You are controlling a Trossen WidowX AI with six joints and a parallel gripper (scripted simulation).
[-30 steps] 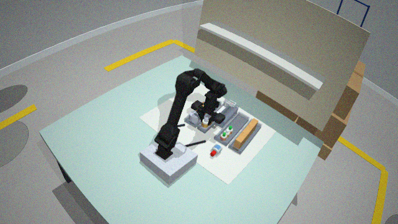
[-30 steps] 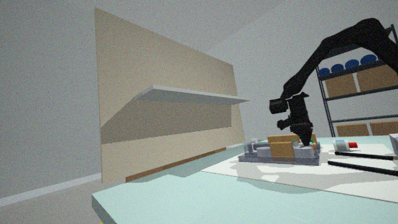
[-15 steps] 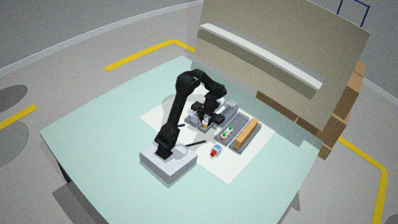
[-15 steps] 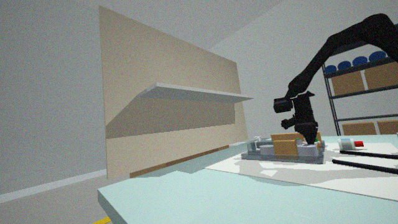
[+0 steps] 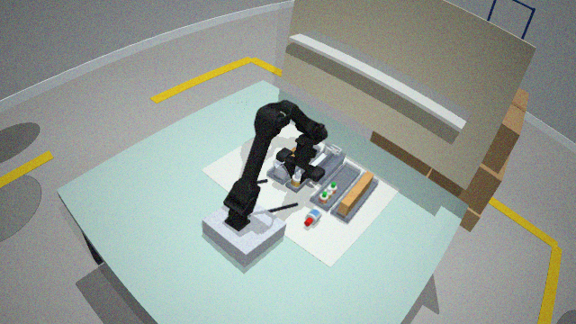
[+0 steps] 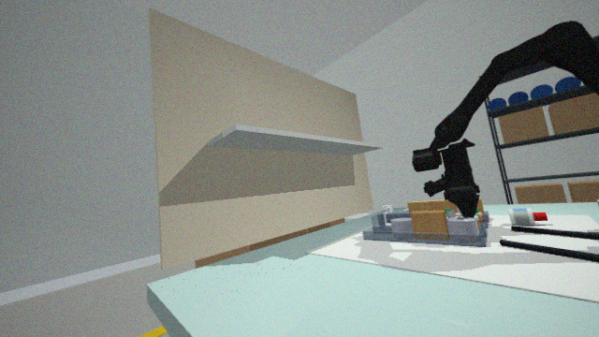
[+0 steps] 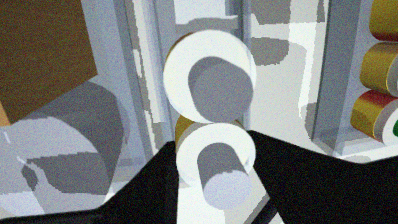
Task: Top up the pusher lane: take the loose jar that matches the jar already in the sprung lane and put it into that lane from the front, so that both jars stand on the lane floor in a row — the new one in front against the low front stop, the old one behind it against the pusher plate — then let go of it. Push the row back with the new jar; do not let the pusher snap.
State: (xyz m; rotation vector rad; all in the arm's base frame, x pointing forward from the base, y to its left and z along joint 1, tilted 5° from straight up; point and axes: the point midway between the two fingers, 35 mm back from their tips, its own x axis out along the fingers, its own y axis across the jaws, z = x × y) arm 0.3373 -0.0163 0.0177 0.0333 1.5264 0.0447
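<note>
My gripper tip is now 150 mm short of the pusher plate, 30 mm to the left of it and 20 mm below it. Round my gripper tip: shelf 500 mm ahead, 50 mm to the right, 340 mm above.
</note>
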